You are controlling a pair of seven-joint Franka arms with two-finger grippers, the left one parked.
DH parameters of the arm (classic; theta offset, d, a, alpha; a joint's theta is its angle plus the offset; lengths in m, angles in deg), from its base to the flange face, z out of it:
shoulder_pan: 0 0.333 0 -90
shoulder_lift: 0 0 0 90
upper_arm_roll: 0 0.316 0.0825 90
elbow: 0 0 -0.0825 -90
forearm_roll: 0 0.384 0 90
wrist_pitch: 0 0 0.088 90
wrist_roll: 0 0.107 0 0
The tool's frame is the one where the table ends.
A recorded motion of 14 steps. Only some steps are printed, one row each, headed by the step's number.
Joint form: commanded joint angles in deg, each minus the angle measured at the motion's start. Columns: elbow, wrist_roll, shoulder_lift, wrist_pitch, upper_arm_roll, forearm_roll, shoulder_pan.
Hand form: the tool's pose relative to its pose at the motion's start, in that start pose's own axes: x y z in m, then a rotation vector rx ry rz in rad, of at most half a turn. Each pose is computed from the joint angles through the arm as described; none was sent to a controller.
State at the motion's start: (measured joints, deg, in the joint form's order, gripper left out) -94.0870 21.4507 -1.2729 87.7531 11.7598 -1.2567 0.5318
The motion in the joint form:
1: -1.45 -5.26 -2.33 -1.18 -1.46 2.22 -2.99
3: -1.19 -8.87 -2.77 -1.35 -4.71 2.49 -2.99
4: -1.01 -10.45 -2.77 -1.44 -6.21 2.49 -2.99
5: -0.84 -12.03 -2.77 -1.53 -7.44 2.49 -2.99
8: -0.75 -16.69 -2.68 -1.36 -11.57 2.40 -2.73
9: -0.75 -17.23 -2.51 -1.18 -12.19 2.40 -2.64
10: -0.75 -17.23 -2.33 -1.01 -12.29 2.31 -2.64
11: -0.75 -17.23 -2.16 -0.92 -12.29 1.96 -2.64
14: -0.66 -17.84 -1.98 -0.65 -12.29 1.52 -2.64
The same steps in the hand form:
1: -0.0023 0.0386 -0.0057 0.0349 -0.0189 -0.0154
3: 0.0031 0.0683 -0.0106 0.0495 -0.0120 -0.0225
4: 0.0063 0.0822 -0.0115 0.0539 -0.0107 -0.0242
5: 0.0085 0.0937 -0.0123 0.0575 -0.0093 -0.0306
8: 0.0154 0.1300 -0.0110 0.0670 -0.0058 -0.0449
9: 0.0173 0.1348 -0.0095 0.0684 -0.0056 -0.0452
10: 0.0187 0.1357 -0.0082 0.0671 -0.0057 -0.0433
11: 0.0199 0.1362 -0.0068 0.0609 -0.0065 -0.0429
14: 0.0215 0.1368 -0.0063 0.0535 -0.0024 -0.0531

